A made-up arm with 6 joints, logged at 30 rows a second.
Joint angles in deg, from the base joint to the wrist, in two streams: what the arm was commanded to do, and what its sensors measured. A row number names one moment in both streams.
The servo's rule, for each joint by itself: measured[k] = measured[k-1] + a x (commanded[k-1-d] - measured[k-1]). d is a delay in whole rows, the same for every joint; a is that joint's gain. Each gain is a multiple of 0.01, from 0.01 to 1. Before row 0 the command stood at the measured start. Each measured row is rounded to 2 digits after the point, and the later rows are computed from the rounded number. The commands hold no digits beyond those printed.
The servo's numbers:
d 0
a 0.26 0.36 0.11 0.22 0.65 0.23
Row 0, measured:
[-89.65 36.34 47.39 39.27 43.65 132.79]
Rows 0 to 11, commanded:
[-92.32 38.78 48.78 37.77 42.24 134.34]
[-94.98 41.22 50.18 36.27 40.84 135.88]
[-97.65 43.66 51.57 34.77 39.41 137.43]
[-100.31 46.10 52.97 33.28 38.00 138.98]
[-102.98 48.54 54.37 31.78 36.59 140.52]
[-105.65 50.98 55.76 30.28 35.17 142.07]
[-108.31 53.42 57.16 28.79 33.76 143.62]
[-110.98 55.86 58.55 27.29 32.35 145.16]
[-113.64 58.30 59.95 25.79 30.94 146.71]
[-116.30 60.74 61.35 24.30 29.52 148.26]
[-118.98 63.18 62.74 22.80 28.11 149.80]
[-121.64 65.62 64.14 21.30 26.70 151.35]
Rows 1 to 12, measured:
[-90.34 37.22 47.54 38.94 42.73 133.15]
[-91.55 38.66 47.83 38.35 41.50 133.78]
[-93.14 40.46 48.24 37.56 40.14 134.62]
[-95.00 42.49 48.76 36.62 38.75 135.62]
[-97.07 44.67 49.38 35.56 37.35 136.75]
[-99.30 46.94 50.08 34.40 35.93 137.97]
[-101.64 49.27 50.86 33.17 34.52 139.27]
[-104.07 51.64 51.71 31.88 33.11 140.62]
[-106.56 54.04 52.62 30.54 31.70 142.02]
[-109.09 56.45 53.58 29.17 30.28 143.46]
[-111.66 58.87 54.59 27.77 28.87 144.92]
[-114.25 61.30 55.64 26.35 27.46 146.40]

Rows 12 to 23, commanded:
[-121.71 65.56 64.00 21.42 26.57 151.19]
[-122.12 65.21 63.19 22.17 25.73 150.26]
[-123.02 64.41 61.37 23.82 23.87 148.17]
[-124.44 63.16 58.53 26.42 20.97 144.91]
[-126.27 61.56 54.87 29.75 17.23 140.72]
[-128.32 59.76 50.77 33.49 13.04 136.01]
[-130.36 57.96 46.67 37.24 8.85 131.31]
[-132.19 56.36 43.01 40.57 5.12 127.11]
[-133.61 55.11 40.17 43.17 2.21 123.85]
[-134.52 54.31 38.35 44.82 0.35 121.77]
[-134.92 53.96 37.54 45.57 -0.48 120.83]
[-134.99 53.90 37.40 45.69 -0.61 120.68]
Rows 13 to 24, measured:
[-116.19 62.83 56.56 25.27 26.88 147.50]
[-117.73 63.69 57.29 24.59 26.13 148.13]
[-119.11 63.95 57.74 24.42 24.66 148.14]
[-120.50 63.67 57.83 24.86 22.26 147.40]
[-122.00 62.91 57.50 25.94 18.99 145.86]
[-123.64 61.78 56.76 27.60 15.12 143.59]
[-125.39 60.40 55.65 29.72 11.04 140.77]
[-127.16 58.95 54.26 32.11 7.19 137.63]
[-128.84 57.57 52.71 34.54 3.95 134.46]
[-130.32 56.40 51.13 36.80 1.61 131.54]
[-131.52 55.52 49.64 38.73 0.25 129.08]
[-132.42 54.94 48.29 40.26 -0.31 127.15]

